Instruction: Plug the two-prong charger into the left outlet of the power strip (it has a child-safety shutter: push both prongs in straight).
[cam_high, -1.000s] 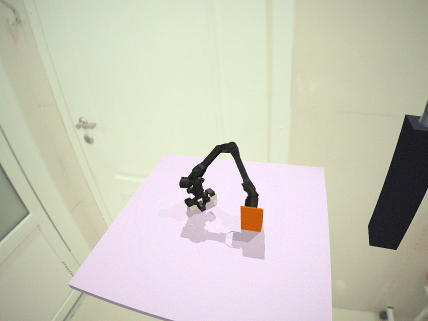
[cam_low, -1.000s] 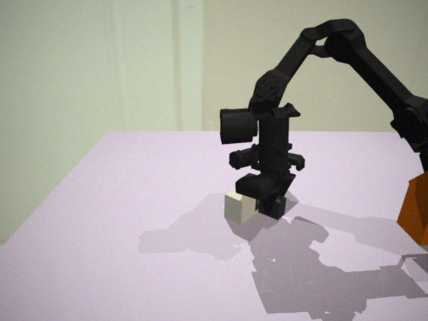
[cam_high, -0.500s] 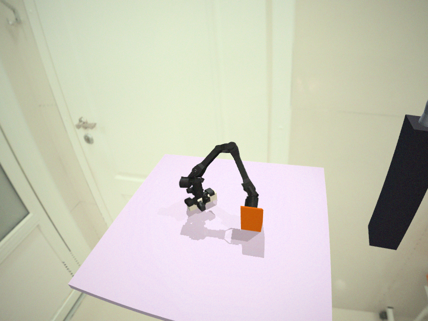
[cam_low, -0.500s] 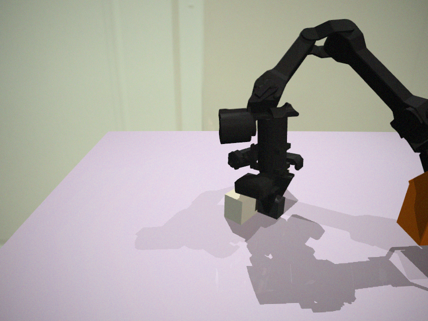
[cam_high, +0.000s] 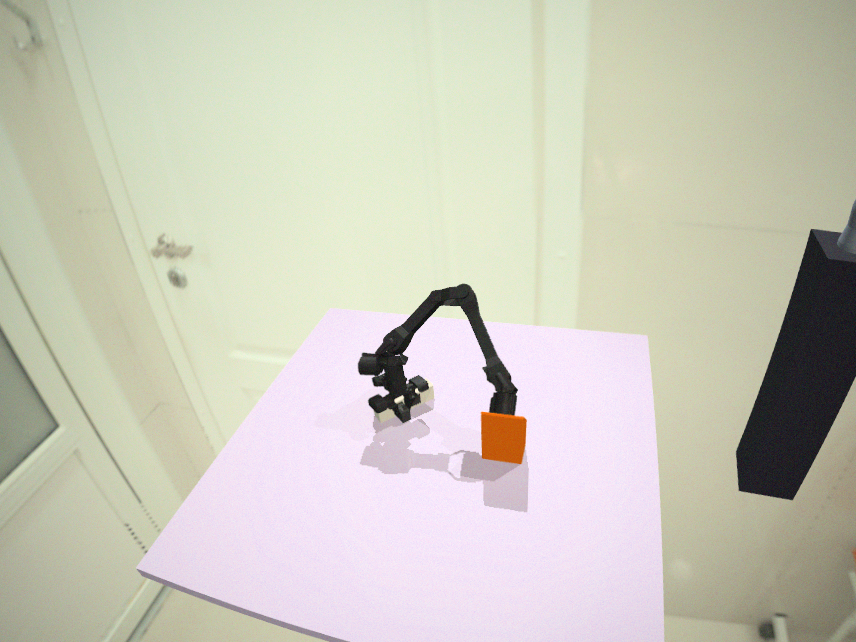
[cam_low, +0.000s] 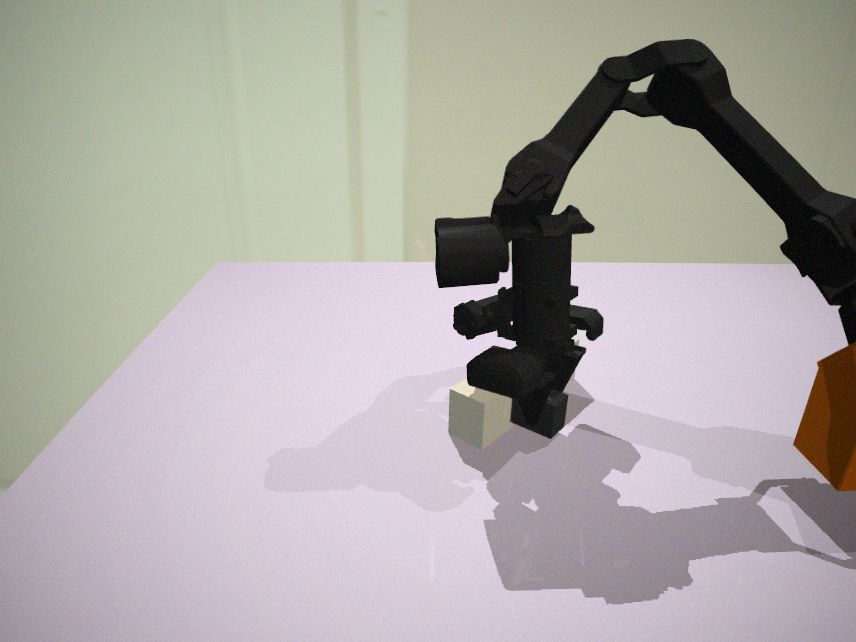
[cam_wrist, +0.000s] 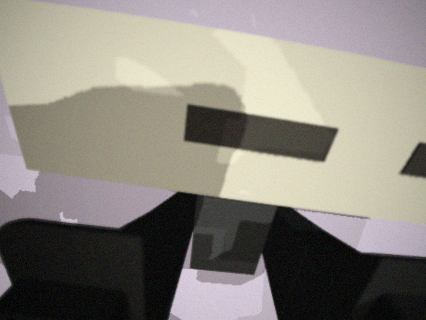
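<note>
Right now my gripper tip is 1 cm to the left of the two-prong charger, 1 cm below it and 1 cm short of it.
</note>
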